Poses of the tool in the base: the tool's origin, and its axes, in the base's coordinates. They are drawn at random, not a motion.
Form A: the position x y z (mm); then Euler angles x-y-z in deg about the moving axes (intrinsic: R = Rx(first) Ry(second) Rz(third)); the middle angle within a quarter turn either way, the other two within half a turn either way.
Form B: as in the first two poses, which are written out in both.
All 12 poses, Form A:
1: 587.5 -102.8 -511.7 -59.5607 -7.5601 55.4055
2: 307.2 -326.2 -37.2 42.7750 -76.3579 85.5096
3: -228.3 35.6 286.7 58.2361 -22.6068 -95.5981
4: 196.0 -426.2 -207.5 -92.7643 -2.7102 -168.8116
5: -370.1 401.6 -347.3 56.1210 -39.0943 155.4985
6: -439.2 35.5 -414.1 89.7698 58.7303 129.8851
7: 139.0 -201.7 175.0 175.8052 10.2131 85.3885
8: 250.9 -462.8 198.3 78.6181 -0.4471 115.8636
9: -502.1 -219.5 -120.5 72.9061 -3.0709 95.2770
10: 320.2 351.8 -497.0 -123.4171 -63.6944 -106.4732
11: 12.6 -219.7 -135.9 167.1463 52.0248 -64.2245
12: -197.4 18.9 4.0 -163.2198 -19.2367 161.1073
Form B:
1: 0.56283 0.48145 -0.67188 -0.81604 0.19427 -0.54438 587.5 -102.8 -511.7
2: 0.01847 0.68010 0.73288 -0.23513 0.71540 -0.65796 307.2 -326.2 -37.2
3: -0.09005 -0.49203 -0.86591 0.91876 -0.37662 0.11845 -228.3 35.6 286.7
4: -0.97990 -0.03697 0.19605 0.19382 0.05647 0.97941 196.0 -426.2 -207.5
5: -0.70622 0.70757 0.02444 -0.32187 -0.29013 -0.90124 -370.1 401.6 -347.3
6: -0.33285 -0.54501 0.76953 -0.39830 -0.65844 -0.63861 -439.2 35.5 -414.1
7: 0.07913 -0.99305 0.08713 -0.98097 -0.09311 -0.17038 139.0 -201.7 175.0
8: -0.43622 0.18092 0.88147 -0.89981 -0.07921 -0.42904 250.9 -462.8 198.3
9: -0.09184 0.29740 0.95032 -0.99433 0.02395 -0.10359 -502.1 -219.5 -120.5
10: -0.12567 0.31595 0.94042 0.42497 0.87370 -0.23674 320.2 351.8 -497.0
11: 0.26757 0.95419 0.13386 0.55410 -0.26604 0.78880 12.6 -219.7 -135.9
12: -0.89330 -0.40000 0.20497 -0.30572 0.87504 0.37529 -197.4 18.9 4.0
